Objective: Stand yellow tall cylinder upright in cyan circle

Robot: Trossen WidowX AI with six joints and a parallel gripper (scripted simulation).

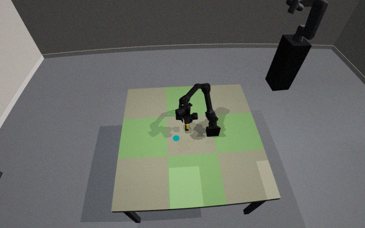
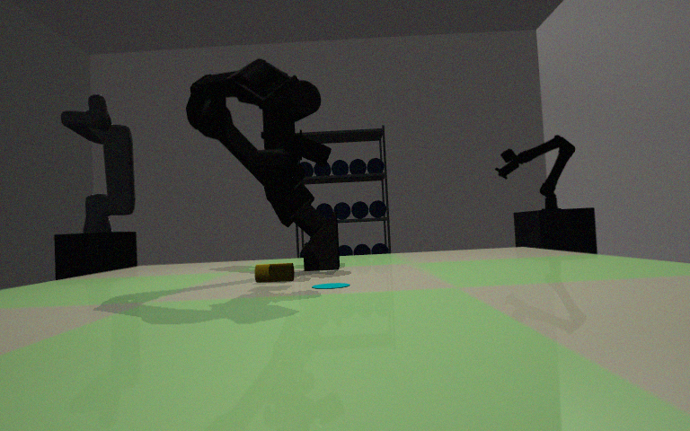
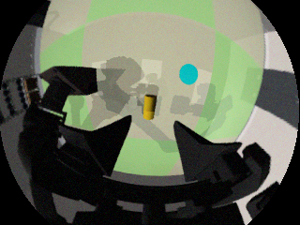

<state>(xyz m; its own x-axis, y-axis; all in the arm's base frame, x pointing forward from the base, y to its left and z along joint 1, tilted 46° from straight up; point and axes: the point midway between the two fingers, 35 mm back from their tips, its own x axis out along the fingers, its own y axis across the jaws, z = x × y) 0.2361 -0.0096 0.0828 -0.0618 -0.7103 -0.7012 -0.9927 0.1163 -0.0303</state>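
Right now the yellow tall cylinder is 10 mm behind my gripper tip, 20 mm to the right of it and 110 mm below it. Also, from my gripper tip: flat cyan circle 100 mm ahead, 80 mm to the left, 120 mm below.
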